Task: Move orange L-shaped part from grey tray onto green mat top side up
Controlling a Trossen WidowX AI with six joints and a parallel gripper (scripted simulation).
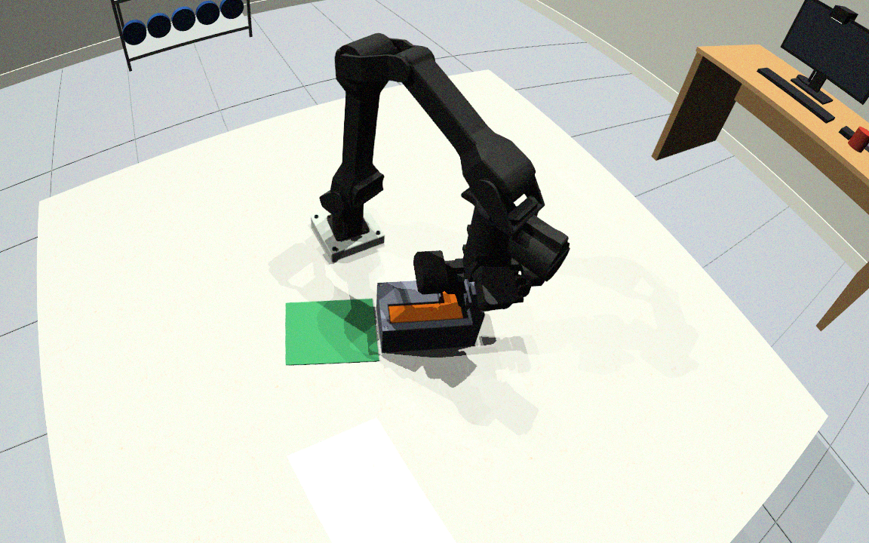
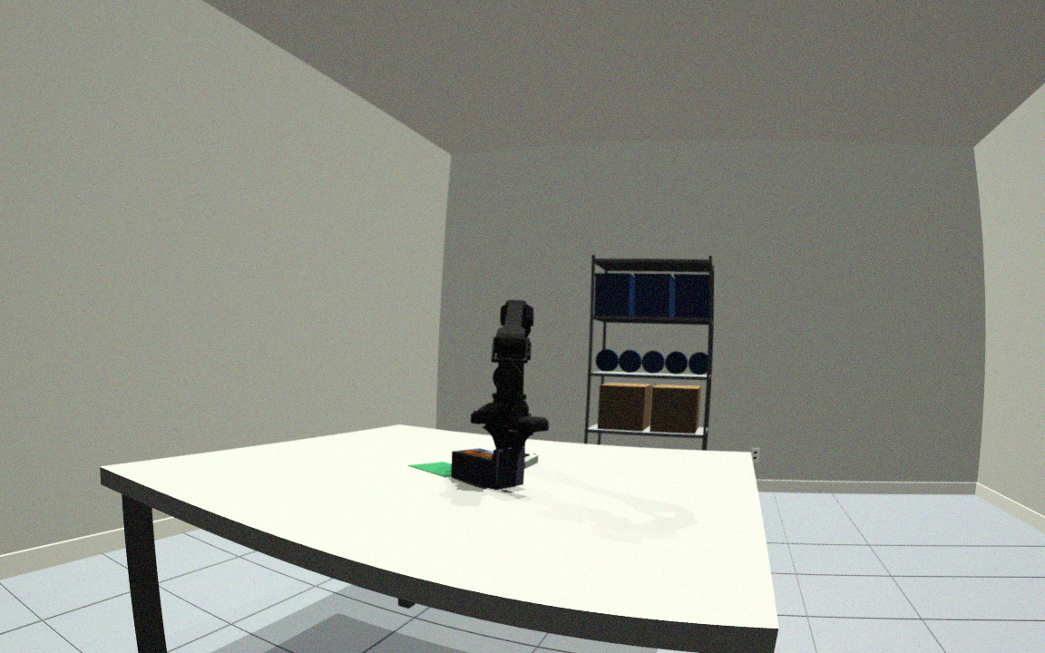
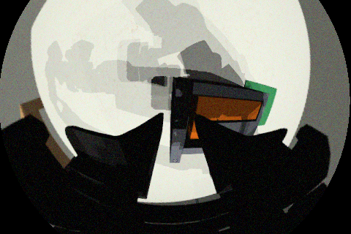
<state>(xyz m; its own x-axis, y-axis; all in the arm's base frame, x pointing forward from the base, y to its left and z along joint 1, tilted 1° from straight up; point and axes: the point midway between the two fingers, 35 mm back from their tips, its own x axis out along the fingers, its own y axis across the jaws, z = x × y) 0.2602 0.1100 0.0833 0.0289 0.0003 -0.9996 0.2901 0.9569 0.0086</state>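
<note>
Now: the orange L-shaped part 2 cm behind my gripper tip, 5 cm to the right of it and 2 cm below it. Round my gripper tip: green mat 7 cm behind, 21 cm to the right, 8 cm below.
</note>
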